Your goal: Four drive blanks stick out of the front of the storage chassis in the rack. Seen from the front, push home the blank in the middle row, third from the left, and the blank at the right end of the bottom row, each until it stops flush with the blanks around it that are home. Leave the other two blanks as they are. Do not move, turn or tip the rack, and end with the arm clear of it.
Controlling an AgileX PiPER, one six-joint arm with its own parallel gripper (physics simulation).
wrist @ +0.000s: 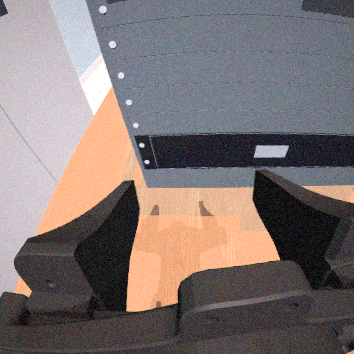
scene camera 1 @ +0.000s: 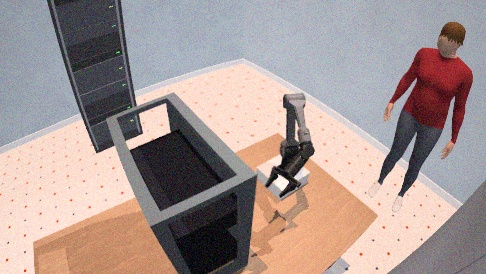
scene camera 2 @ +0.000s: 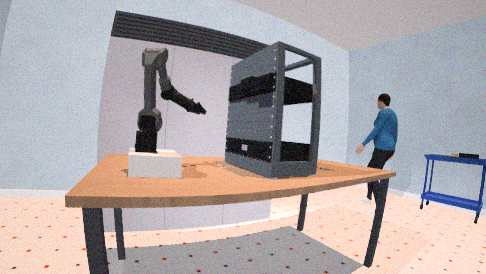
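The rack (scene camera 1: 212,140) (scene camera 2: 278,120) (wrist: 225,70) stands upright on the table. The storage chassis (scene camera 2: 265,82) is the black band in the upper part of its front in scene camera 2. A dark block protrudes there, but the individual blanks, their rows and their depths are too small to tell. The wrist view shows grey panels low on the front; the four blanks cannot be made out there. My gripper (scene camera 1: 276,189) (scene camera 2: 203,111) (wrist: 195,189) is open and empty, in front of the rack, apart from it and lower than the chassis.
A black unit with a pale label (scene camera 2: 245,147) (wrist: 200,152) sits low in the rack. The arm's white base block (scene camera 2: 155,165) stands on the wooden table (scene camera 1: 330,210) (scene camera 2: 225,195). A tall server cabinet (scene camera 1: 95,75), two people and a blue cart (scene camera 2: 445,160) stand beyond the table.
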